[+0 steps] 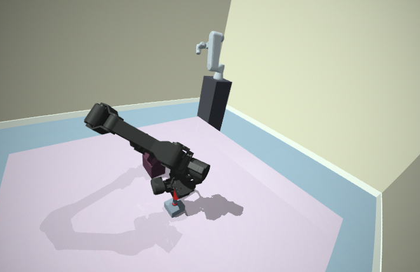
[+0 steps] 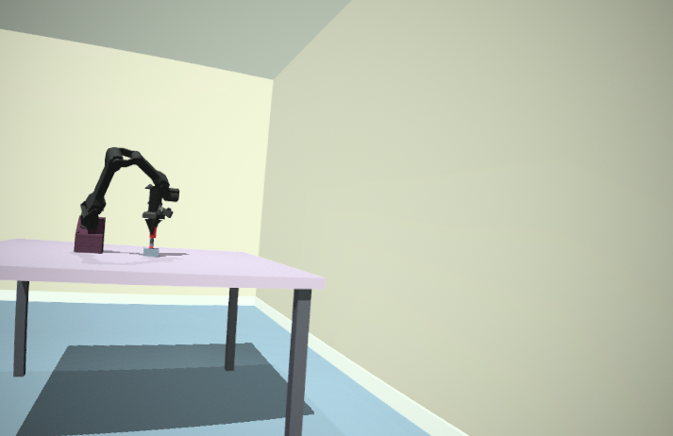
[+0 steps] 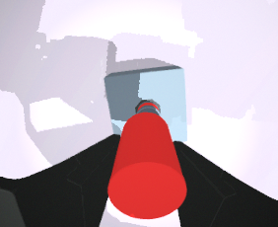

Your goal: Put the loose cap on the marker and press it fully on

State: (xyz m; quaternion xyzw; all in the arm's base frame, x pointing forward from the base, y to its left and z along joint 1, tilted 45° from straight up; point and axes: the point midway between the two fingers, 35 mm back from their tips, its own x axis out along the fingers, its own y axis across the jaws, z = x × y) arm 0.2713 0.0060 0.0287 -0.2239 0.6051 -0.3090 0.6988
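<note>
The holder block lies 80 mm below my gripper tip. Also, from my gripper tip: red cap (10 mm above).
</note>
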